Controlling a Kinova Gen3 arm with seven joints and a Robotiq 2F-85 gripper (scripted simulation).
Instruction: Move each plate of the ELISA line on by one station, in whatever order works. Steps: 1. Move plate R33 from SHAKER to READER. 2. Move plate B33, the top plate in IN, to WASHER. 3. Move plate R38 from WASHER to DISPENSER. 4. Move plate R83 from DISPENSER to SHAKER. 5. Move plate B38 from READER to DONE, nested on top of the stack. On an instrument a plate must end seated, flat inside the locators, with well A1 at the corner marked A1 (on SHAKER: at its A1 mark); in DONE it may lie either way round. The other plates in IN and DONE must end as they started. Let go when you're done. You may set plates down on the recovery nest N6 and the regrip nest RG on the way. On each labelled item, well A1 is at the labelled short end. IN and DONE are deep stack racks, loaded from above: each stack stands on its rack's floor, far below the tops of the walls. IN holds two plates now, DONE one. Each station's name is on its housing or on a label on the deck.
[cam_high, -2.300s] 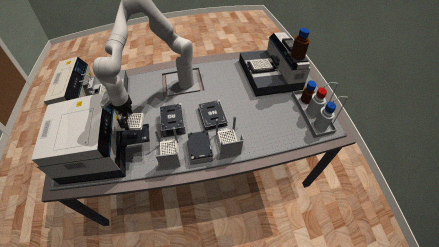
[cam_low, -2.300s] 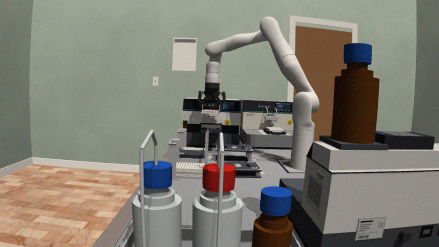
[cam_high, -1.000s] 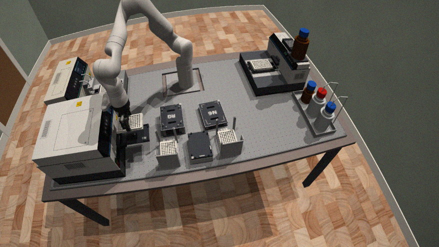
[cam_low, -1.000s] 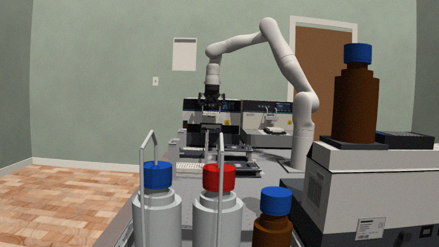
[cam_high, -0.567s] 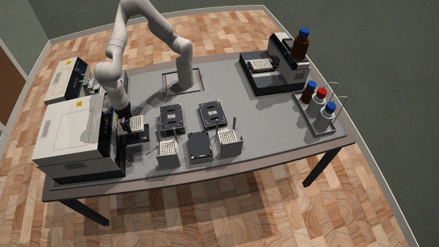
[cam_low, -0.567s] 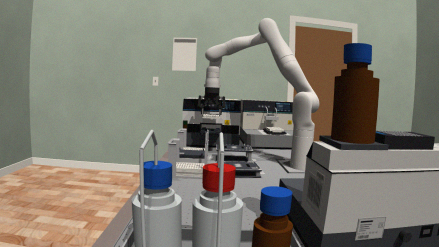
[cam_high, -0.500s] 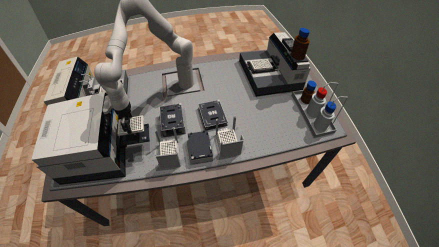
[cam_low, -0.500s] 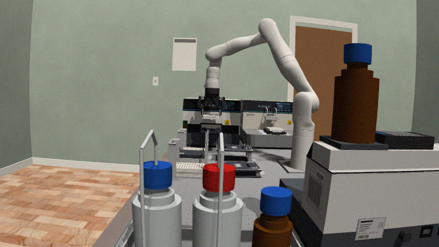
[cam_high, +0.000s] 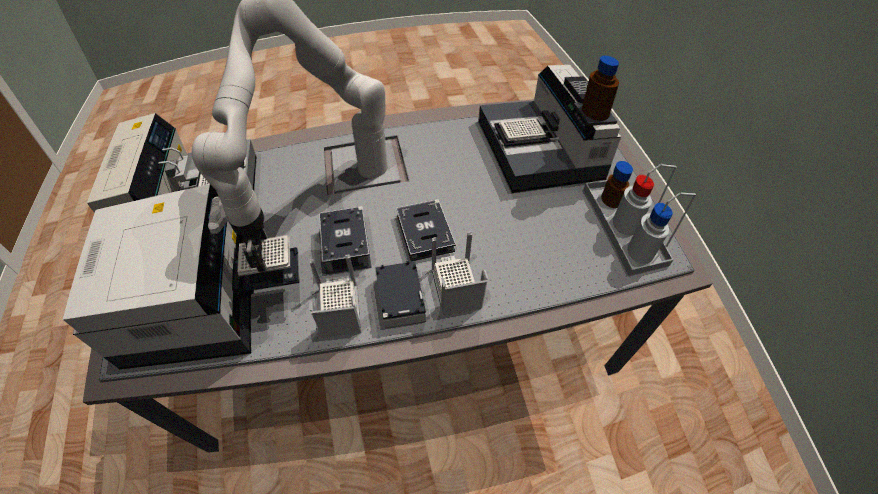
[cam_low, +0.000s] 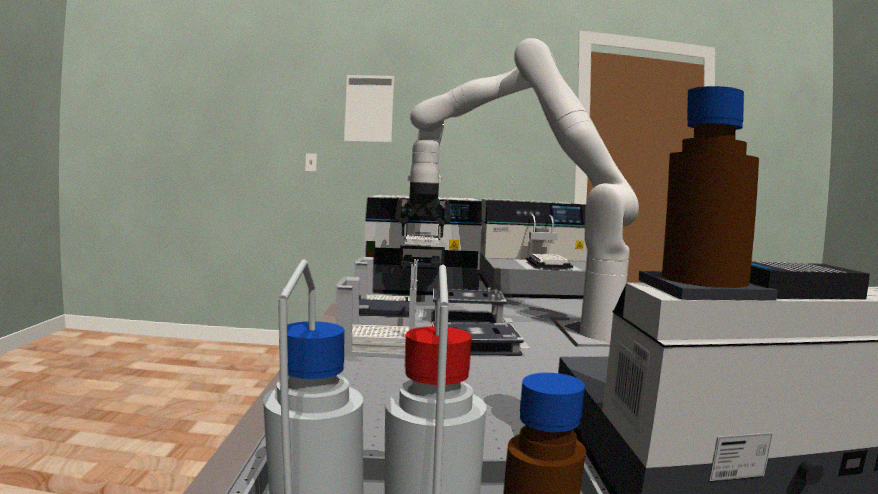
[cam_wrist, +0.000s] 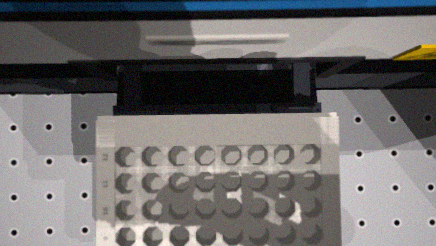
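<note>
Right now my hand is 7 cm above the dark reader tray. The rest, counted from my hand: regrip nest RG (18 cm to the left, 12 cm below, 12 cm behind); then reader housing (29 cm to the right, 6 cm above, 1 cm ahead); then washer nest (37 cm behind, 20 cm to the right, 8 cm below).
</note>
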